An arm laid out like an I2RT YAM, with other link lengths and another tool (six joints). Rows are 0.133 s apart.
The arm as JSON. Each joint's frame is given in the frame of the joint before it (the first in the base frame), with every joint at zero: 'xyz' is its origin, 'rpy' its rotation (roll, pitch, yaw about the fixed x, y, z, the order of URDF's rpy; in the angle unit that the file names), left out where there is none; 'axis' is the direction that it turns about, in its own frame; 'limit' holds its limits. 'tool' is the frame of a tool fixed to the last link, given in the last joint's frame.
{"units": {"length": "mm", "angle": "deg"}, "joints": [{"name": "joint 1", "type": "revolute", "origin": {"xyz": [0.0, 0.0, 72.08], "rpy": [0.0, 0.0, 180.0]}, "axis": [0.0, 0.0, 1.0], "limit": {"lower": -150.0, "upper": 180.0}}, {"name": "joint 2", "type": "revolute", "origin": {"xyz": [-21.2, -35.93, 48.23], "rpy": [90.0, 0.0, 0.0]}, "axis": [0.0, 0.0, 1.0], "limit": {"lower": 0.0, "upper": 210.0}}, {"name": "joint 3", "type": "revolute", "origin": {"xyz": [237.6, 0.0, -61.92], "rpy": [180.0, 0.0, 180.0]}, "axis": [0.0, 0.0, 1.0], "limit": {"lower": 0.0, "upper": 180.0}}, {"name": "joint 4", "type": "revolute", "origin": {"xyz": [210.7, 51.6, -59.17]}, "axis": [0.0, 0.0, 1.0], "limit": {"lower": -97.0, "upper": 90.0}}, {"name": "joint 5", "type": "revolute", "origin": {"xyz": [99.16, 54.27, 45.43], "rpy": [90.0, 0.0, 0.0]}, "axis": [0.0, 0.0, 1.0], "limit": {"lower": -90.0, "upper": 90.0}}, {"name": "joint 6", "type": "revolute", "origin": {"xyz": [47.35, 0.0, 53.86], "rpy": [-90.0, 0.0, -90.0]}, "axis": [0.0, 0.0, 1.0], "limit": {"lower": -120.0, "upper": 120.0}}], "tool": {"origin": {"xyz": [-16.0, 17.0, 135.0], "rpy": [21.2, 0.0, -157.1]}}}
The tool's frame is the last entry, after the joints.
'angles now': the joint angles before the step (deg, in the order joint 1, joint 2, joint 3, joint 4, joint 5, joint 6). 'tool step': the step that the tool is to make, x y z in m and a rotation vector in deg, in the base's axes. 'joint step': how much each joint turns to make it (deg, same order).
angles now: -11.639 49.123 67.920 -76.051 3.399 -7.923
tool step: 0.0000 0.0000 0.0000 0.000 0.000 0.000
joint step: 0.000 0.000 0.000 0.000 0.000 0.000
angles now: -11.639 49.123 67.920 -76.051 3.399 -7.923
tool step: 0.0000 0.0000 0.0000 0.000 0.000 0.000
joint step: 0.000 0.000 0.000 0.000 0.000 0.000
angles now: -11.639 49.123 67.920 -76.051 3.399 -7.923
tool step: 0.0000 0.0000 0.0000 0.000 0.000 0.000
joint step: 0.000 0.000 0.000 0.000 0.000 0.000
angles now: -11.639 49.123 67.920 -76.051 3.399 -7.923
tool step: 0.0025 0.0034 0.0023 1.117 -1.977 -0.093
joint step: 0.204 -1.279 -0.859 1.240 -1.077 1.073
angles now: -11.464 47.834 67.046 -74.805 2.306 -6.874
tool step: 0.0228 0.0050 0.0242 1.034 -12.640 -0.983
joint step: 2.375 -6.634 -5.597 11.049 -0.318 4.665
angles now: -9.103 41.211 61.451 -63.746 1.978 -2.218
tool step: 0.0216 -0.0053 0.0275 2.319 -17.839 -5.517
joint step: 3.312 -10.106 -12.517 19.199 4.537 8.825
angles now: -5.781 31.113 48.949 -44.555 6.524 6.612
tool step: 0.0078 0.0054 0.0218 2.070 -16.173 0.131
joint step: 1.932 -10.813 -13.584 18.265 0.577 3.831
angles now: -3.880 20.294 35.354 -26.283 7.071 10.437
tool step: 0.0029 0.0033 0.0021 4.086 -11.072 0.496
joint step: 0.940 -7.477 -12.228 14.981 -0.066 4.786
